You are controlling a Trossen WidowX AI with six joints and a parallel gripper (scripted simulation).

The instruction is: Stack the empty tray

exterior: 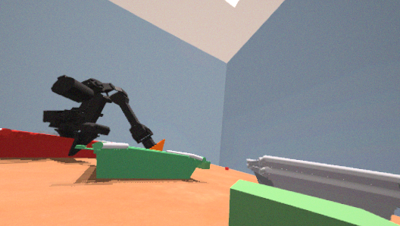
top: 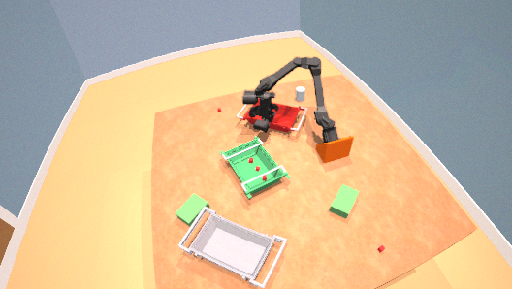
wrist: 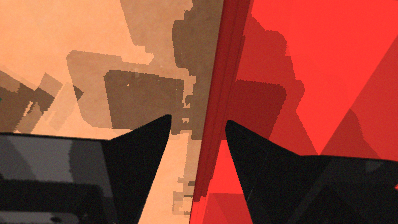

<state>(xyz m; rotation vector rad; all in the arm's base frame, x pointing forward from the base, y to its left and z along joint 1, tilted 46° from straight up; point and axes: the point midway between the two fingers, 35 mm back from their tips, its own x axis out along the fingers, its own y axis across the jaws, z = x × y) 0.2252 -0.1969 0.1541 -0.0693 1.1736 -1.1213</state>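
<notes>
My gripper tip is now 60 mm to the left of the red tray, 50 mm past it and 30 mm below it.
</notes>
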